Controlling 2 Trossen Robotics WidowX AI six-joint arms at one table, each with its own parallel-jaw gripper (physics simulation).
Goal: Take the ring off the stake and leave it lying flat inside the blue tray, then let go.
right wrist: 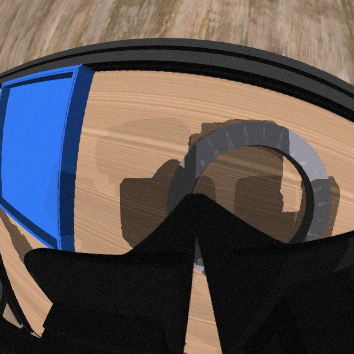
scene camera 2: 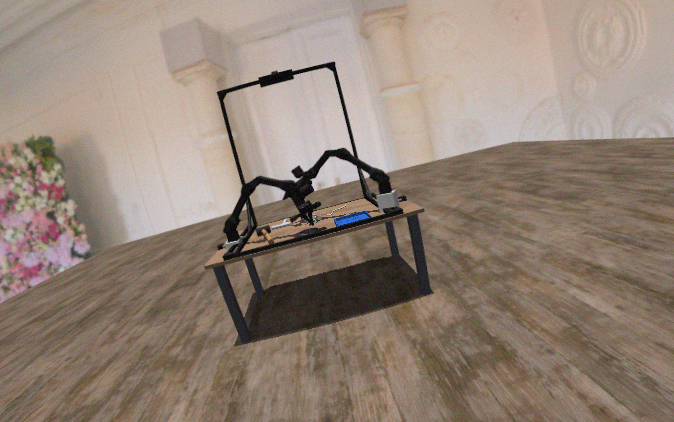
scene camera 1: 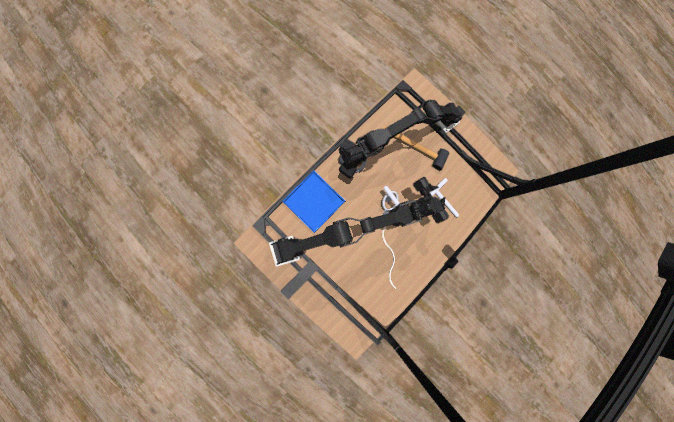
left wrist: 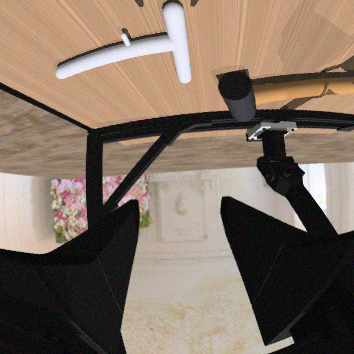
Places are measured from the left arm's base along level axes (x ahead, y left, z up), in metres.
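Where they show: left gripper, fingertip midpoint: (scene camera 2: 284,199) (scene camera 1: 441,192) (left wrist: 180,205); right gripper, fingertip midpoint: (right wrist: 193,201) (scene camera 2: 313,225); left arm's base, link origin: (scene camera 2: 386,192) (scene camera 1: 284,251); right arm's base, link origin: (scene camera 2: 233,239) (scene camera 1: 446,119) (left wrist: 271,133).
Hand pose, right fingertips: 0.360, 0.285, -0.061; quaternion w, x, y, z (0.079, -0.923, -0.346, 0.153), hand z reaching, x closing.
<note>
Things, the pixels of their centre, and the offset from my right fingertips, as dx, dy, dz. "spot": a spot on its surface instead.
- grey ring, body centre: (right wrist: 252,210) (scene camera 2: 308,232) +0.037, +0.014, -0.032
- blue tray, body centre: (right wrist: 21,152) (scene camera 1: 313,201) (scene camera 2: 352,219) -0.184, -0.116, -0.028
- white post, surface spot: (scene camera 1: 391,195) spot: +0.125, -0.198, +0.068
- hammer, body centre: (left wrist: 318,86) (scene camera 1: 414,144) (scene camera 2: 266,235) +0.334, +0.002, -0.020
- wavy white cord, surface spot: (scene camera 1: 394,257) spot: +0.080, -0.455, -0.034
A grey ring (right wrist: 252,134) lies on the table in the right wrist view; in scene camera 1 the right arm mostly hides it. The blue tray (scene camera 1: 314,202) (scene camera 2: 352,219) (right wrist: 32,140) lies left of it, with nothing inside. My right gripper (scene camera 2: 311,222) (right wrist: 193,201) is shut and empty, its tips pointing down over the ring's left side and hiding part of it. A white post (scene camera 1: 391,195) with a white loop round it stands mid-table; it may be the stake. My left gripper (left wrist: 180,205) is open and empty, pointing level above the table.
A white T-shaped piece (scene camera 1: 451,207) (left wrist: 176,45) lies below the left gripper. A hammer (scene camera 1: 419,147) (scene camera 2: 269,236) (left wrist: 239,97) lies beside the right arm. A wavy white cord (scene camera 1: 394,257) lies beyond the left arm. Black rails edge the table.
</note>
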